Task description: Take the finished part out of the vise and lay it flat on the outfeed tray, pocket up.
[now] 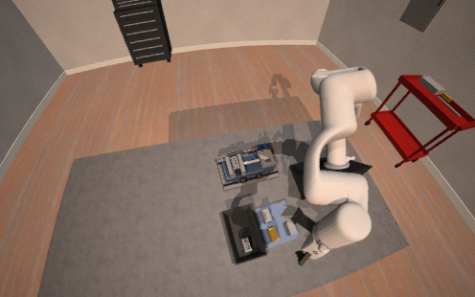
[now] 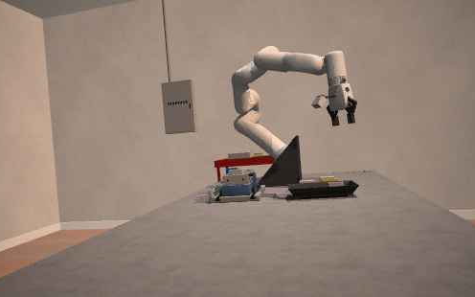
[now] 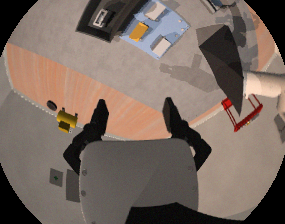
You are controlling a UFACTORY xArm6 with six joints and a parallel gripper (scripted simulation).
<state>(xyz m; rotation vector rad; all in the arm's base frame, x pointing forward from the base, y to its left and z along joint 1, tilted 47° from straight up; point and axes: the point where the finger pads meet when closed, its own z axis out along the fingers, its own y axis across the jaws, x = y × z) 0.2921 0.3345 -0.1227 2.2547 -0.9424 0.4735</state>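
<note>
Right now my hand is 42 cm to the left of the blue vise, 23 cm above it and 12 cm short of it. Also, from my hand: light blue pallet 26 cm below, 12 cm to the right, 2 cm ahead; then brass block 24 cm below, 7 cm to the right, 5 cm ahead.
</note>
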